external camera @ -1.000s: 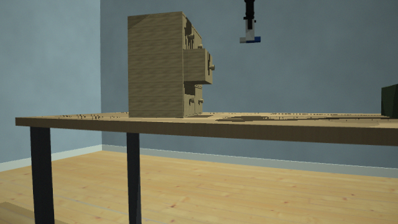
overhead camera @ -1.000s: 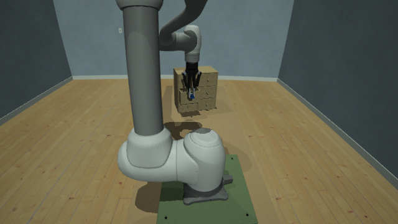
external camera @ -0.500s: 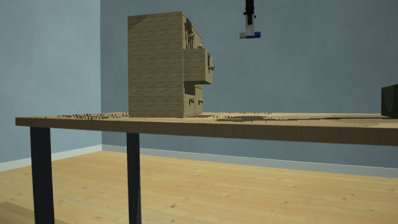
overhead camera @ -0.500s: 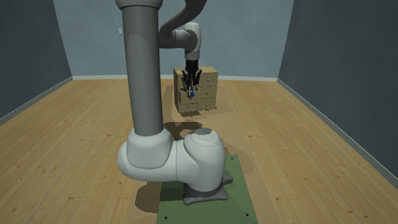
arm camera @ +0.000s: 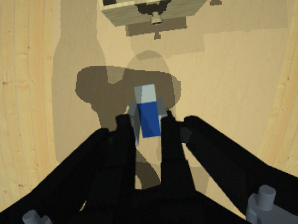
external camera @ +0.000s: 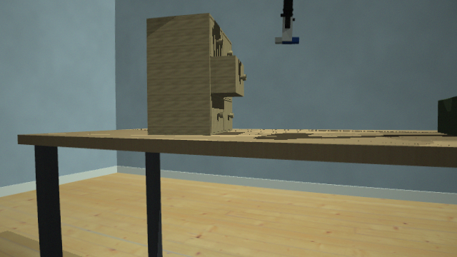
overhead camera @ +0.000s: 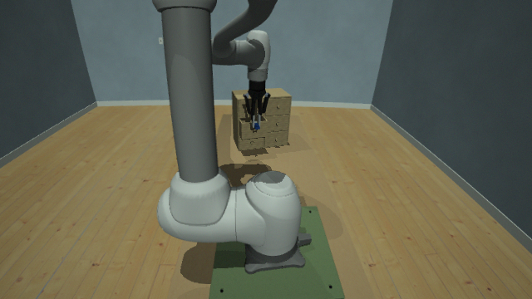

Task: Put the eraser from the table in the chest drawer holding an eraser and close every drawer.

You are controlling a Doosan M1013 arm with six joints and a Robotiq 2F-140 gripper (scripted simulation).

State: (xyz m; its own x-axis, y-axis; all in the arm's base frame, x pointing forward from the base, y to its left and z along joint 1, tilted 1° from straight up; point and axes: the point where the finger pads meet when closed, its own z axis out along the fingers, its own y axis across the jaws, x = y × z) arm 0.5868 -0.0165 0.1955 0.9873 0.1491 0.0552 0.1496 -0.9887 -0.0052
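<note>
The blue eraser lies 3 cm below my hand and 1 cm ahead of it.
</note>
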